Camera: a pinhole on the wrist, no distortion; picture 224 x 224 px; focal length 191.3 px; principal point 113.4 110.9 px. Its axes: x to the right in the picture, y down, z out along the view. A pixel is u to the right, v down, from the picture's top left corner.
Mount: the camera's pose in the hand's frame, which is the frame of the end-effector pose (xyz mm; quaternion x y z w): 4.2 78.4 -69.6 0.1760 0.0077 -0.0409 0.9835
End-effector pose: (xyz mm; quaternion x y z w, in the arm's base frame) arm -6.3 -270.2 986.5 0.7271 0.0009 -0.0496 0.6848
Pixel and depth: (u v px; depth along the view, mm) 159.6 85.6 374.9
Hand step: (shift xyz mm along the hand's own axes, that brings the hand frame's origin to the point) 90.6 -105.0 262.2
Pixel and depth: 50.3 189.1 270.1
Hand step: -75.2 94.8 224.5
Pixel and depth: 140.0 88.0 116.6
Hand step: 19.3 23.7 34.5
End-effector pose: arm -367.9 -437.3 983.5 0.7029 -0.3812 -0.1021 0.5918
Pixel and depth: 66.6 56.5 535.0
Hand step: -138.5 -239.2 383.5
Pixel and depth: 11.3 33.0 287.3
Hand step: -158.1 -118.7 164.0
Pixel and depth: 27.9 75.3 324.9
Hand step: -145.3 -79.5 218.5
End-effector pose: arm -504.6 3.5 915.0 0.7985 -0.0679 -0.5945 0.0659
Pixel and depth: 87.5 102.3 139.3
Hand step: -15.0 25.7 59.4
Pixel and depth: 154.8 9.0 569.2
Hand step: 102.2 -412.0 355.9
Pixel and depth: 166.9 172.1 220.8
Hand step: 71.8 63.0 160.1
